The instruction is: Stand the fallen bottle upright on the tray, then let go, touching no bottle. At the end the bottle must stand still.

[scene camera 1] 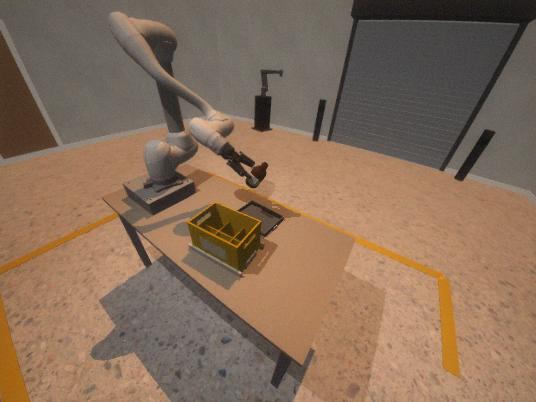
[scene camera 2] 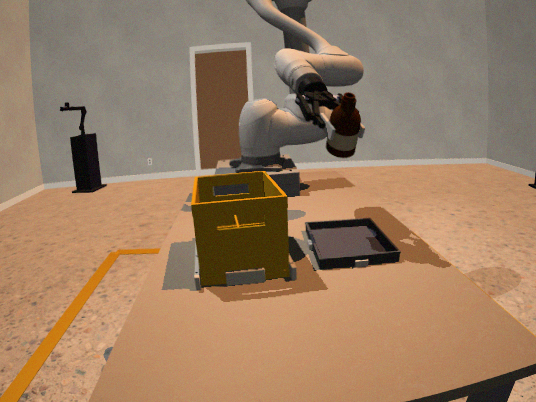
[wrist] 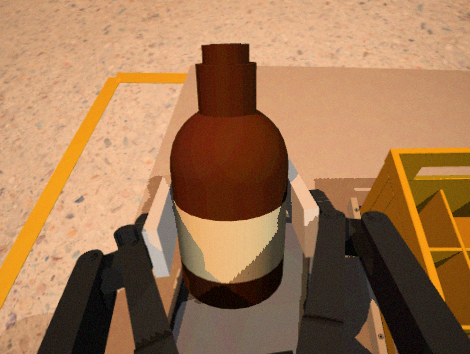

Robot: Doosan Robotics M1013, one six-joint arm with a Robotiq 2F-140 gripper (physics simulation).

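Where they show: gripper, between the fingertips: (scene camera 1: 259, 178) (scene camera 2: 348, 133); arm's base, origin of its link: (scene camera 1: 164, 181) (scene camera 2: 261, 166).
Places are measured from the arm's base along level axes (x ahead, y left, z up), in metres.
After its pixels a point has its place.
Note:
My gripper (scene camera 1: 255, 178) @[x 0.601, y 0.305, z 0.182 m] (scene camera 2: 345, 131) @[x 0.601, y 0.305, z 0.182 m] (wrist: 229, 185) @[x 0.601, y 0.305, z 0.182 m] is shut on the brown bottle (scene camera 1: 259, 171) @[x 0.621, y 0.282, z 0.237 m] (scene camera 2: 346, 120) @[x 0.635, y 0.300, z 0.216 m] (wrist: 229, 165) @[x 0.578, y 0.289, z 0.243 m], with its pads on both sides of the pale label. The bottle is held in the air, neck up and base down, and leans somewhat from upright. The black square tray (scene camera 1: 261, 215) @[x 0.589, y 0.342, z -0.092 m] (scene camera 2: 382, 257) @[x 0.705, y 0.380, z -0.083 m] (wrist: 250, 330) @[x 0.544, y 0.283, z -0.092 m] lies on the table below. In scene camera 2 the bottle is high above and behind the tray, nearer the robot base. In the wrist view the bottle and fingers hide much of the tray.
A yellow divided crate (scene camera 1: 227, 252) @[x 0.769, y -0.018, z 0.014 m] (scene camera 2: 242, 250) @[x 0.793, y 0.083, z -0.026 m] (wrist: 385, 200) @[x 0.726, y 0.160, z 0.026 m] stands beside the tray, its walls much taller than the tray's rim. Light brackets sit around the foot of the crate. Both stand on the brown table (scene camera 1: 300, 280) @[x 1.024, y 0.179, z -0.097 m] (scene camera 2: 300, 340) @[x 0.991, y 0.210, z -0.097 m] (wrist: 325, 115) @[x 0.983, y 0.263, z -0.097 m]. The robot's base block is at the table's far end in scene camera 2.

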